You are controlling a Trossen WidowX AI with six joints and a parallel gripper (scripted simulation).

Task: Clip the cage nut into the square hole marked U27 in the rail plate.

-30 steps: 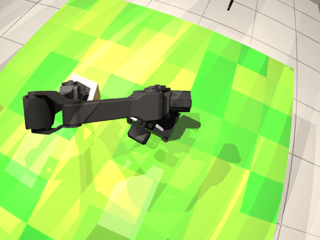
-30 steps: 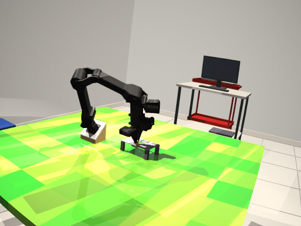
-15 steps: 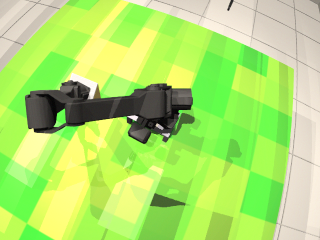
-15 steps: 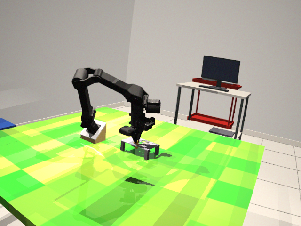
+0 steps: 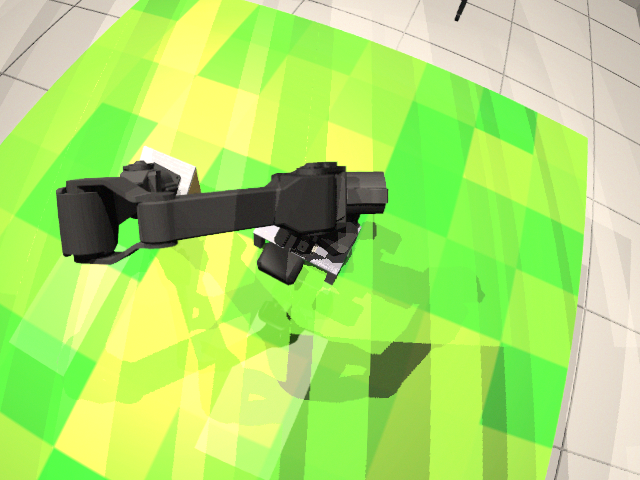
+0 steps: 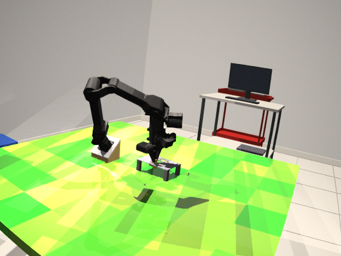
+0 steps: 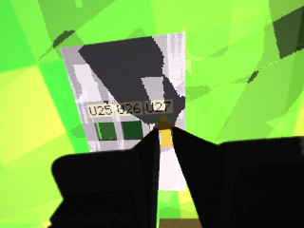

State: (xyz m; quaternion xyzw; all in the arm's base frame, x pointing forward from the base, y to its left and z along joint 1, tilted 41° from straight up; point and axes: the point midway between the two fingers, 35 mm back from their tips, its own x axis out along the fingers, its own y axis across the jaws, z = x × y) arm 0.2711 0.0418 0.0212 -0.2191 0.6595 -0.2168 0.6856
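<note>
My gripper tip is now 1 cm above the cage nut.
</note>
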